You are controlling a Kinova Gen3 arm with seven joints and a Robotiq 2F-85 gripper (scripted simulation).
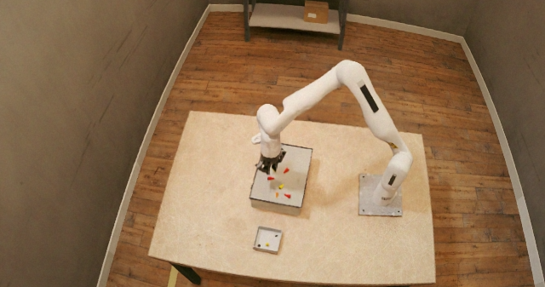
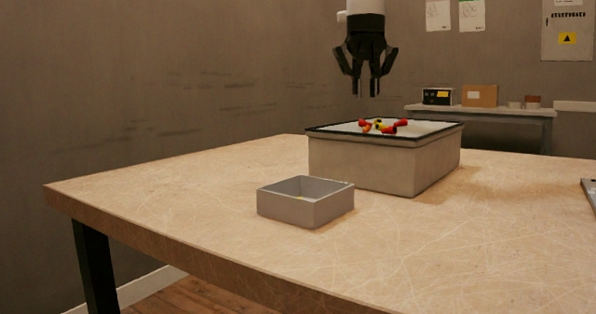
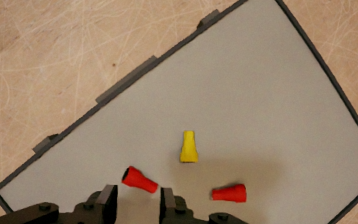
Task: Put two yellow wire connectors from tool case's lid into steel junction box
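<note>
Now: the tool case 40 mm behind my hand, 30 mm to the right of it and 100 mm below it. Also, from my hand: orange connector (30 mm behind, 80 mm to the left, 70 mm below).
</note>
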